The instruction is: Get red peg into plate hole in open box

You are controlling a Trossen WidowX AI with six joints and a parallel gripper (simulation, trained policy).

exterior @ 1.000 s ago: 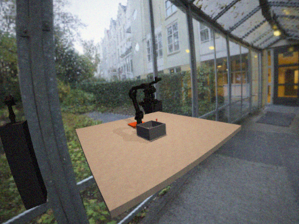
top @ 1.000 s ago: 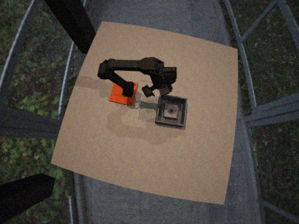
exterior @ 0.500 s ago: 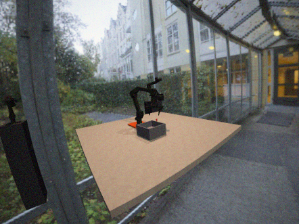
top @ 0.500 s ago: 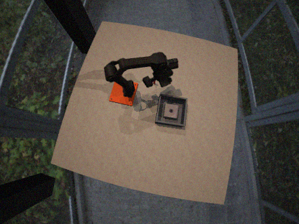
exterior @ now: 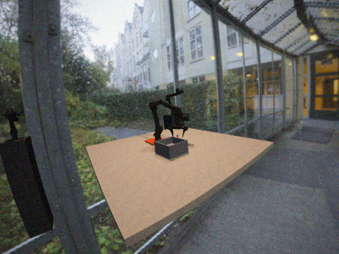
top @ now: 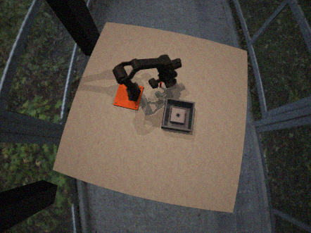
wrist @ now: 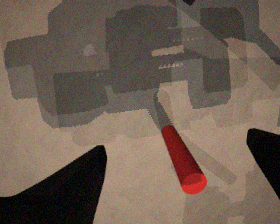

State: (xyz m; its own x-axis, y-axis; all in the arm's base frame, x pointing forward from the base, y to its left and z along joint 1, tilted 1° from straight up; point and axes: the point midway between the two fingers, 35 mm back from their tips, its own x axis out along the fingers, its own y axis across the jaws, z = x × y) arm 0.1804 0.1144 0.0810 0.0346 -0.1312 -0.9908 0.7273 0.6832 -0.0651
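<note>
The red peg lies 1 cm behind my gripper tip, 1 cm to the left of it and 2 cm below it. The rest, counted from my gripper tip: grey plate: 14 cm ahead, 19 cm to the right, 2 cm below; dark grey box: 14 cm ahead, 19 cm to the right, 3 cm below.
</note>
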